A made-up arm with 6 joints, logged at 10 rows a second.
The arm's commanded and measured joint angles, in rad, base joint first. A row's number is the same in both.
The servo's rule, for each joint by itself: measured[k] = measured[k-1] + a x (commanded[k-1-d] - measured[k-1]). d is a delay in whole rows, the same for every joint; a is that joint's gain. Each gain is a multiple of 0.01, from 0.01 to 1. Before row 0 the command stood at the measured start. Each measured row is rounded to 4 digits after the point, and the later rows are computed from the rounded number. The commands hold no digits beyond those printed.
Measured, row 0:
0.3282 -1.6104 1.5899 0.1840 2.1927 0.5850
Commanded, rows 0 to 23:
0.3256 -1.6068 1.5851 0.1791 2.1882 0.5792
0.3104 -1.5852 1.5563 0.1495 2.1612 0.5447
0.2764 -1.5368 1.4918 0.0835 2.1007 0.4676
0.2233 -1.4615 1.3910 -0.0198 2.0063 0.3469
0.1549 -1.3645 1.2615 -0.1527 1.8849 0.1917
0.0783 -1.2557 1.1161 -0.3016 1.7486 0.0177
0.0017 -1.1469 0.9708 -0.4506 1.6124 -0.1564
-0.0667 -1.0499 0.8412 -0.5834 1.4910 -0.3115
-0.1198 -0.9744 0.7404 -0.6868 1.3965 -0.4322
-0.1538 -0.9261 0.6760 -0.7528 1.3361 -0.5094
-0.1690 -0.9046 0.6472 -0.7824 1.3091 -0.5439
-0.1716 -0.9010 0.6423 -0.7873 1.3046 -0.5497
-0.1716 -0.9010 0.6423 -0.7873 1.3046 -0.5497
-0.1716 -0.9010 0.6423 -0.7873 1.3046 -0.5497
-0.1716 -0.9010 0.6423 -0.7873 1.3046 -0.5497
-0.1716 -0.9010 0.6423 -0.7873 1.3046 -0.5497
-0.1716 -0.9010 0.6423 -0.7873 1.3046 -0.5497
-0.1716 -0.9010 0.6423 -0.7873 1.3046 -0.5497
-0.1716 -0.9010 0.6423 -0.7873 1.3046 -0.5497
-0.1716 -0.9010 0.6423 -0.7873 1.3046 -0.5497
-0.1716 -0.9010 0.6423 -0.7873 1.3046 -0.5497
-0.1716 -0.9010 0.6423 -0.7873 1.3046 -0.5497
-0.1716 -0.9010 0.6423 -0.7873 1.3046 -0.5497
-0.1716 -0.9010 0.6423 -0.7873 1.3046 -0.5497
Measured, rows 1 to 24:
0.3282 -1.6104 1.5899 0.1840 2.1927 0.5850
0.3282 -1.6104 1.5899 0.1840 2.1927 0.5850
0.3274 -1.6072 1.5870 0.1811 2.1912 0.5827
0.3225 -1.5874 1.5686 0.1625 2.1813 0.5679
0.3091 -1.5419 1.5225 0.1159 2.1547 0.5288
0.2842 -1.4695 1.4436 0.0358 2.1057 0.4579
0.2467 -1.3750 1.3343 -0.0754 2.0328 0.3541
0.1979 -1.2676 1.2034 -0.2089 1.9390 0.2229
0.1410 -1.1590 1.0638 -0.3515 1.8312 0.0750
0.0808 -1.0608 0.9302 -0.4883 1.7189 -0.0757
0.0226 -0.9830 0.8163 -0.6054 1.6125 -0.2147
-0.0286 -0.9318 0.7321 -0.6924 1.5213 -0.3296
-0.0693 -0.9073 0.6812 -0.7455 1.4513 -0.4132
-0.0990 -0.9016 0.6579 -0.7702 1.4029 -0.4664
-0.1201 -0.9011 0.6485 -0.7803 1.3705 -0.4989
-0.1350 -0.9010 0.6448 -0.7844 1.3488 -0.5187
-0.1456 -0.9010 0.6433 -0.7861 1.3342 -0.5308
-0.1531 -0.9010 0.6427 -0.7868 1.3244 -0.5382
-0.1585 -0.9010 0.6425 -0.7871 1.3179 -0.5427
-0.1623 -0.9010 0.6424 -0.7872 1.3135 -0.5454
-0.1650 -0.9010 0.6423 -0.7873 1.3106 -0.5471
-0.1669 -0.9010 0.6423 -0.7873 1.3086 -0.5481
-0.1683 -0.9010 0.6423 -0.7873 1.3073 -0.5487
-0.1693 -0.9010 0.6423 -0.7873 1.3064 -0.5491
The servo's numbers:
d 2
a 0.29 0.90 0.60 0.59 0.33 0.39

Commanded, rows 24 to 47:
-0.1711 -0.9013 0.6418 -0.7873 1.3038 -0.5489
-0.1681 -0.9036 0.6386 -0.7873 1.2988 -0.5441
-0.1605 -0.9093 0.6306 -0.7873 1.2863 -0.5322
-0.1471 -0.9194 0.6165 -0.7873 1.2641 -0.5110
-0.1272 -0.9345 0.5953 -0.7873 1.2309 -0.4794
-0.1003 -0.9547 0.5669 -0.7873 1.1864 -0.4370
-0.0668 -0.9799 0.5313 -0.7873 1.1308 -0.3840
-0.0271 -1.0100 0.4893 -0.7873 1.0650 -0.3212
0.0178 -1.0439 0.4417 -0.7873 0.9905 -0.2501
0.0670 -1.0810 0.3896 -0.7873 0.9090 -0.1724
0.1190 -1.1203 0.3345 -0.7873 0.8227 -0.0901
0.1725 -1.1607 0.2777 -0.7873 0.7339 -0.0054
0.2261 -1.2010 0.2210 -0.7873 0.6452 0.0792
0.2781 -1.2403 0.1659 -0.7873 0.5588 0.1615
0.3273 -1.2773 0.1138 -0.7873 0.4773 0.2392
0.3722 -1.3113 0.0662 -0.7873 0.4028 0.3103
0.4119 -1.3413 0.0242 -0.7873 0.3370 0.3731
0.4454 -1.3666 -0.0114 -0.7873 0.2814 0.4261
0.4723 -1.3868 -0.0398 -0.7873 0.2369 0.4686
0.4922 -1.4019 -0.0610 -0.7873 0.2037 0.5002
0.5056 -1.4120 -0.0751 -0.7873 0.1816 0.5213
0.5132 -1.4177 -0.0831 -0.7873 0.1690 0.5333
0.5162 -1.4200 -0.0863 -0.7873 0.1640 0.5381
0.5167 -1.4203 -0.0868 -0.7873 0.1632 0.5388
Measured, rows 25 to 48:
-0.1700 -0.9010 0.6423 -0.7873 1.3058 -0.5493
-0.1705 -0.9010 0.6423 -0.7873 1.3054 -0.5495
-0.1707 -0.9013 0.6420 -0.7873 1.3049 -0.5493
-0.1699 -0.9034 0.6400 -0.7873 1.3029 -0.5473
-0.1672 -0.9087 0.6344 -0.7873 1.2974 -0.5414
-0.1614 -0.9183 0.6237 -0.7873 1.2864 -0.5295
-0.1515 -0.9329 0.6067 -0.7873 1.2681 -0.5100
-0.1367 -0.9525 0.5828 -0.7873 1.2411 -0.4815
-0.1164 -0.9772 0.5519 -0.7873 1.2047 -0.4435
-0.0905 -1.0067 0.5143 -0.7873 1.1586 -0.3958
-0.0591 -1.0402 0.4707 -0.7873 1.1031 -0.3390
-0.0225 -1.0769 0.4220 -0.7873 1.0390 -0.2740
0.0185 -1.1160 0.3695 -0.7873 0.9676 -0.2023
0.0632 -1.1562 0.3144 -0.7873 0.8905 -0.1255
0.1104 -1.1965 0.2584 -0.7873 0.8096 -0.0457
0.1590 -1.2359 0.2029 -0.7873 0.7268 0.0351
0.2078 -1.2732 0.1494 -0.7873 0.6445 0.1147
0.2555 -1.3075 0.0995 -0.7873 0.5647 0.1910
0.3009 -1.3379 0.0543 -0.7873 0.4896 0.2620
0.3428 -1.3637 0.0149 -0.7873 0.4209 0.3260
0.3804 -1.3845 -0.0179 -0.7873 0.3602 0.3816
0.4128 -1.4002 -0.0438 -0.7873 0.3086 0.4279
0.4397 -1.4108 -0.0626 -0.7873 0.2667 0.4643
0.4610 -1.4170 -0.0749 -0.7873 0.2345 0.4912

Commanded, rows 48 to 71:
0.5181 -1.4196 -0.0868 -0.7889 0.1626 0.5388
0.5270 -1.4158 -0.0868 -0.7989 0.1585 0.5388
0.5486 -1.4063 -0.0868 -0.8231 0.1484 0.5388
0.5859 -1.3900 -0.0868 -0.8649 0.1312 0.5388
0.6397 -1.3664 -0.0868 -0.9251 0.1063 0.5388
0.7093 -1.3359 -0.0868 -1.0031 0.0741 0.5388
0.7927 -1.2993 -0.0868 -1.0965 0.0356 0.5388
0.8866 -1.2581 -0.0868 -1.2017 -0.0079 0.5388
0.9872 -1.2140 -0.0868 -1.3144 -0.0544 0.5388
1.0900 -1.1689 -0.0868 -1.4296 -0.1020 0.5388
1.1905 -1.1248 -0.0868 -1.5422 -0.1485 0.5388
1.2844 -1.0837 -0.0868 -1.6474 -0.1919 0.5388
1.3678 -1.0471 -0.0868 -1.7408 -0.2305 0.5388
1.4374 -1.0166 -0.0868 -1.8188 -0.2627 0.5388
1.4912 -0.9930 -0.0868 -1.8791 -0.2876 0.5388
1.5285 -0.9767 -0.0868 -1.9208 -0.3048 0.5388
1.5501 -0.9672 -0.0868 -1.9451 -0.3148 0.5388
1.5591 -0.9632 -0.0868 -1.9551 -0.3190 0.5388
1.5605 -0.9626 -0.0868 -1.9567 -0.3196 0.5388
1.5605 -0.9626 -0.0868 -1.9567 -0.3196 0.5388
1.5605 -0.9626 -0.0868 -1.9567 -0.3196 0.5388
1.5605 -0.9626 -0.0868 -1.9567 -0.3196 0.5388
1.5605 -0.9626 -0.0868 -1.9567 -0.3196 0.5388
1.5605 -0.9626 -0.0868 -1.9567 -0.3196 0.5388
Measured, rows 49 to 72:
0.4770 -1.4197 -0.0817 -0.7873 0.2112 0.5095
0.4885 -1.4202 -0.0848 -0.7873 0.1954 0.5209
0.4971 -1.4197 -0.0860 -0.7882 0.1846 0.5279
0.5058 -1.4162 -0.0865 -0.7945 0.1760 0.5322
0.5182 -1.4073 -0.0867 -0.8114 0.1669 0.5348
0.5378 -1.3917 -0.0868 -0.8430 0.1551 0.5364
0.5674 -1.3689 -0.0868 -0.8914 0.1390 0.5373
0.6086 -1.3392 -0.0868 -0.9573 0.1176 0.5379
0.6620 -1.3033 -0.0868 -1.0394 0.0905 0.5383
0.7271 -1.2626 -0.0868 -1.1352 0.0580 0.5385
0.8025 -1.2189 -0.0868 -1.2409 0.0209 0.5386
0.8859 -1.1739 -0.0868 -1.3522 -0.0197 0.5387
0.9742 -1.1297 -0.0868 -1.4643 -0.0622 0.5387
1.0642 -1.0883 -0.0868 -1.5723 -0.1050 0.5387
1.1522 -1.0512 -0.0868 -1.6717 -0.1464 0.5387
1.2349 -1.0201 -0.0868 -1.7585 -0.1848 0.5387
1.3092 -0.9957 -0.0868 -1.8297 -0.2187 0.5387
1.3728 -0.9786 -0.0868 -1.8834 -0.2471 0.5387
1.4242 -0.9683 -0.0868 -1.9198 -0.2694 0.5387
1.4633 -0.9637 -0.0868 -1.9406 -0.2858 0.5387
1.4915 -0.9627 -0.0868 -1.9501 -0.2970 0.5387
1.5115 -0.9626 -0.0868 -1.9540 -0.3045 0.5387
1.5257 -0.9626 -0.0868 -1.9556 -0.3095 0.5387
1.5358 -0.9626 -0.0868 -1.9562 -0.3128 0.5387

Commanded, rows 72 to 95:
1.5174 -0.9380 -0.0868 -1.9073 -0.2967 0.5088
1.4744 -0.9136 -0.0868 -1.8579 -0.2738 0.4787
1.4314 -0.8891 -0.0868 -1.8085 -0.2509 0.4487
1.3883 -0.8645 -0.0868 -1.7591 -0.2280 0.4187
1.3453 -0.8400 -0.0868 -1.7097 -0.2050 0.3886
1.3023 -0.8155 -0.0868 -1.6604 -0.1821 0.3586
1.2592 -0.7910 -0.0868 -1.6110 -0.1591 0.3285
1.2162 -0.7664 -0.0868 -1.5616 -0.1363 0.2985
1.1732 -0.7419 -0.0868 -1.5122 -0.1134 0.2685
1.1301 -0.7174 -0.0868 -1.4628 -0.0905 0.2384
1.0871 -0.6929 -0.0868 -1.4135 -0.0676 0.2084
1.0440 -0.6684 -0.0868 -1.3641 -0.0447 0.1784
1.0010 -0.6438 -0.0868 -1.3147 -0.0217 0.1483
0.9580 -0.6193 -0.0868 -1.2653 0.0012 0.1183
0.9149 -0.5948 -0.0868 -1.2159 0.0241 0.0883
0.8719 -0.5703 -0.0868 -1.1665 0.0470 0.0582
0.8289 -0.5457 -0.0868 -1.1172 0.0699 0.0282
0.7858 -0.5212 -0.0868 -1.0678 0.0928 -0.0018
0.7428 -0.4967 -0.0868 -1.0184 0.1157 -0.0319
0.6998 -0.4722 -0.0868 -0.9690 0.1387 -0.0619
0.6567 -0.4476 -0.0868 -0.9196 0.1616 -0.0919
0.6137 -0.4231 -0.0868 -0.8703 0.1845 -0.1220
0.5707 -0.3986 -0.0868 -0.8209 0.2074 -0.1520
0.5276 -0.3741 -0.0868 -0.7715 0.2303 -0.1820
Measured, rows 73 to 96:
1.5430 -0.9626 -0.0868 -1.9565 -0.3150 0.5387
1.5481 -0.9626 -0.0868 -1.9566 -0.3165 0.5387
1.5392 -0.9405 -0.0868 -1.9275 -0.3100 0.5270
1.5204 -0.9163 -0.0868 -1.8864 -0.2981 0.5082
1.4946 -0.8918 -0.0868 -1.8404 -0.2825 0.4850
1.4638 -0.8672 -0.0868 -1.7924 -0.2645 0.4591
1.4294 -0.8427 -0.0868 -1.7436 -0.2449 0.4316
1.3925 -0.8182 -0.0868 -1.6945 -0.2242 0.4031
1.3538 -0.7937 -0.0868 -1.6452 -0.2027 0.3740
1.3139 -0.7691 -0.0868 -1.5959 -0.1808 0.3446
1.2731 -0.7446 -0.0868 -1.5465 -0.1586 0.3149
1.2316 -0.7201 -0.0868 -1.4971 -0.1361 0.2851
1.1897 -0.6956 -0.0868 -1.4478 -0.1135 0.2552
1.1474 -0.6711 -0.0868 -1.3984 -0.0908 0.2252
1.1049 -0.6465 -0.0868 -1.3490 -0.0680 0.1952
1.0623 -0.6220 -0.0868 -1.2996 -0.0452 0.1652
1.0196 -0.5975 -0.0868 -1.2502 -0.0223 0.1352
0.9768 -0.5730 -0.0868 -1.2008 0.0006 0.1052
0.9339 -0.5484 -0.0868 -1.1515 0.0235 0.0752
0.8910 -0.5239 -0.0868 -1.1021 0.0464 0.0452
0.8480 -0.4994 -0.0868 -1.0527 0.0693 0.0151
0.8050 -0.4749 -0.0868 -1.0033 0.0922 -0.0149
0.7620 -0.4503 -0.0868 -0.9539 0.1151 -0.0449
0.7190 -0.4258 -0.0868 -0.9046 0.1380 -0.0750

